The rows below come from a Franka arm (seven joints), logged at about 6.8 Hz.
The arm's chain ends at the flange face. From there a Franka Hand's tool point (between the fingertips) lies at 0.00 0.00 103.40 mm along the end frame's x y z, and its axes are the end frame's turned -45 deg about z.
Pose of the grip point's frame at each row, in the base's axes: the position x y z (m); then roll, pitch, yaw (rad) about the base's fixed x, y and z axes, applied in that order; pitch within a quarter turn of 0, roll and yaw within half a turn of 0:
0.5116 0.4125 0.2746 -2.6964 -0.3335 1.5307
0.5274 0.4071 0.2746 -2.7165 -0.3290 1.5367
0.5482 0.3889 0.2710 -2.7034 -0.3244 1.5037
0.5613 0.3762 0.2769 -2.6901 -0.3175 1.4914
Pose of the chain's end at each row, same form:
0.5549 0.3802 0.3628 -2.5947 0.0563 0.8372
0.5690 0.3752 0.3637 -2.6122 0.0475 0.8358
0.5900 0.3562 0.3597 -2.6056 0.0590 0.8074
0.6040 0.3437 0.3653 -2.6004 0.0724 0.7996

